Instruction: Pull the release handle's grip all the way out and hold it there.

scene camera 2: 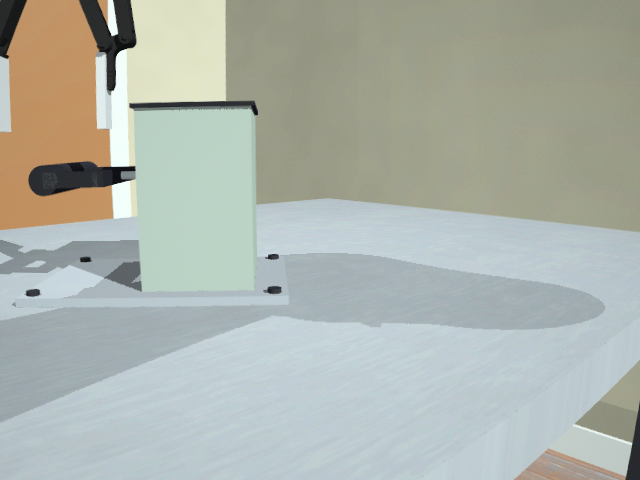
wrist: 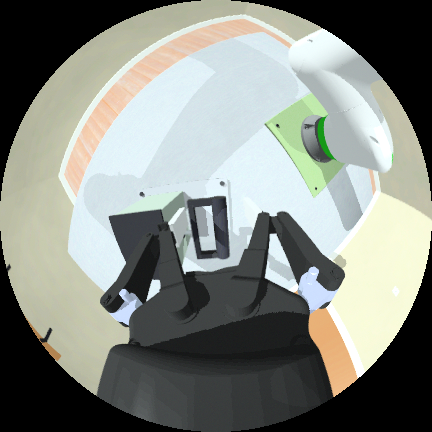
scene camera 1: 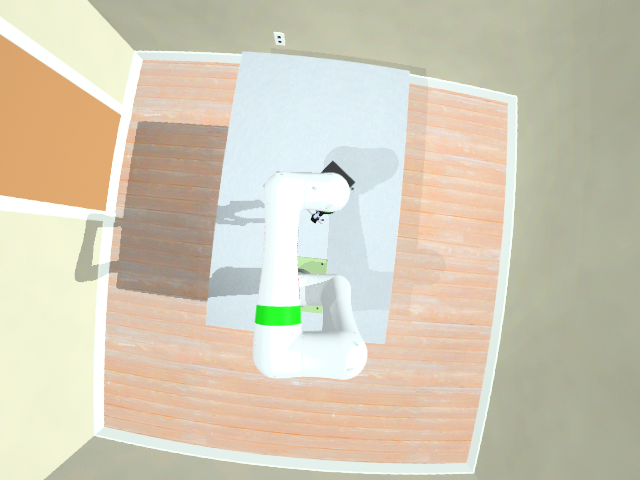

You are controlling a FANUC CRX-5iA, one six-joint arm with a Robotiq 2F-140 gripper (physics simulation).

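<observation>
The release handle is a dark rectangular loop with a thick round grip (scene camera 2: 43, 179) (wrist: 220, 227), sticking out sideways from a pale green box (scene camera 2: 196, 201) with a dark lid (scene camera 1: 338, 173) (wrist: 135, 235). A short length of light shaft shows between handle and box in the scene camera 2 view. My gripper (scene camera 2: 54, 111) (wrist: 214, 210) is open and empty, pointing down. Its pale fingertips hang above the handle, one over the stretch between grip and box, the other beyond the grip's outer side. The arm hides most of the handle in the scene camera 1 view.
The box stands on a pale base plate (scene camera 2: 155, 300) with dark bolts, on the light table (scene camera 1: 310, 103) (scene camera 2: 361, 387). The box's lid rises beside the gripper, close to one finger. The arm's green mounting plate (scene camera 1: 312, 264) (wrist: 295, 135) lies farther along the table.
</observation>
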